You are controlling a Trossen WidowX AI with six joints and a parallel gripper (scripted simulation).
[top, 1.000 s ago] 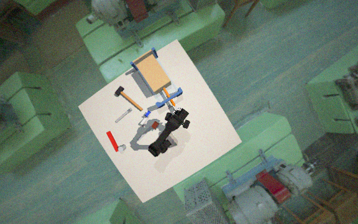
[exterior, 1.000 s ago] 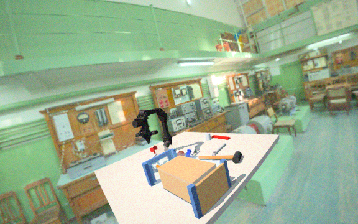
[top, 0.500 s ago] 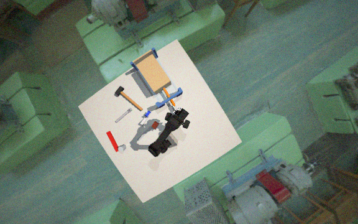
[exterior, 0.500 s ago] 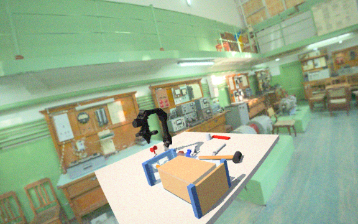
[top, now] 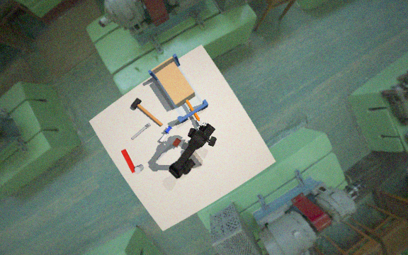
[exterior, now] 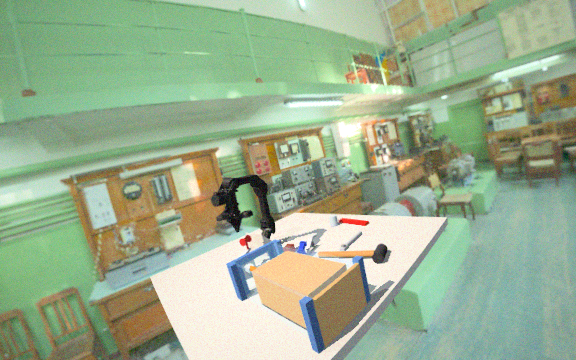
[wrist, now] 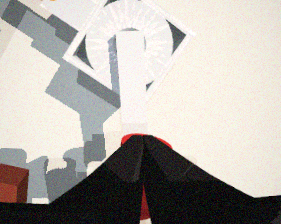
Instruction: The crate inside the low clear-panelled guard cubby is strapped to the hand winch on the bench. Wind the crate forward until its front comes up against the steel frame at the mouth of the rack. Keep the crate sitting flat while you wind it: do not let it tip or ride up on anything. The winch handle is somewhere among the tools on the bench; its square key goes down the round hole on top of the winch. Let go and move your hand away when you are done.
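Now: gripper tip 30 mm past the red knob, 50 mm to the right of it and 80 mm above it. Also, from my gripper tip: blue steel frame 180 mm ahead, 40 mm to the right, 110 mm below; then blue knob 200 mm ahead, 230 mm to the left, 170 mm below; then winch 10 mm ahead, 40 mm to the right, 180 mm below.
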